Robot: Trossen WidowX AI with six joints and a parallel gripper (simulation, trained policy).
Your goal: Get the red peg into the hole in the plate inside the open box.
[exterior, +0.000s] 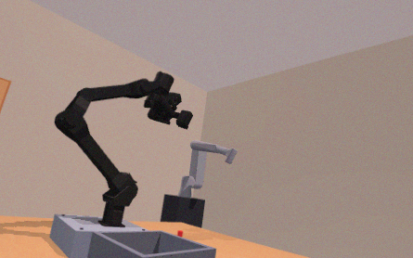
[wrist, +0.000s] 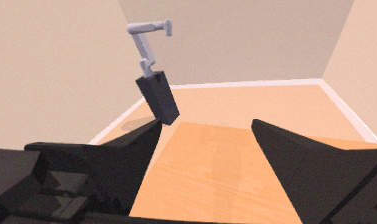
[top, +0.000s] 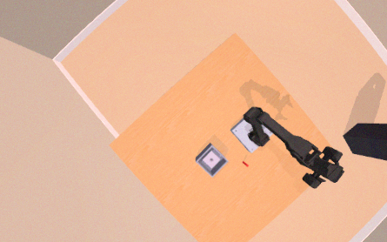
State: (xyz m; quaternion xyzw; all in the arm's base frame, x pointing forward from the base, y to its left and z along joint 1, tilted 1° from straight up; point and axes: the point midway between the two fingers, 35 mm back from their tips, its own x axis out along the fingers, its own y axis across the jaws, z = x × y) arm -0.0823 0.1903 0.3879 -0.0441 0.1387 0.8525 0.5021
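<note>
My gripper tip is now 250 mm short of the red peg, 80 mm to the left of it and 400 mm above it. Round my gripper tip: grey box: 430 mm ahead, 250 mm to the right, 420 mm below; then plate: 430 mm ahead, 250 mm to the right, 400 mm below.
</note>
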